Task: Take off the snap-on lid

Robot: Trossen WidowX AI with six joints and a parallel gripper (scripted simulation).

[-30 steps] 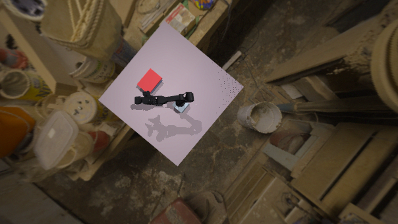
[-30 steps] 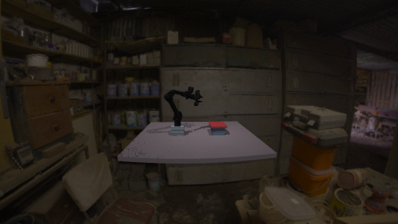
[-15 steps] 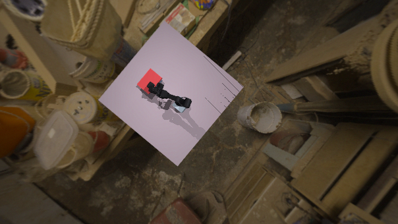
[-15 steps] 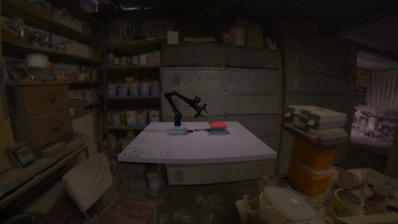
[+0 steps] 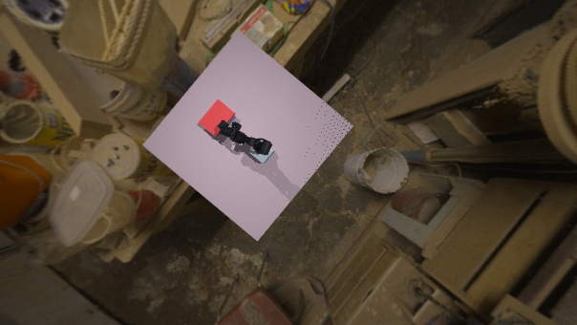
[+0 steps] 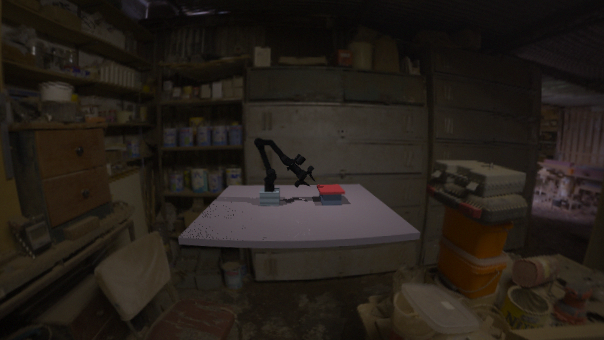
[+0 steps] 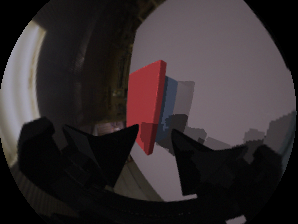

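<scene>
My gripper tip is 130 mm short of the red lid and 40 mm above it. Also, from my gripper tip: blue storage box 130 mm ahead, 90 mm below.
</scene>
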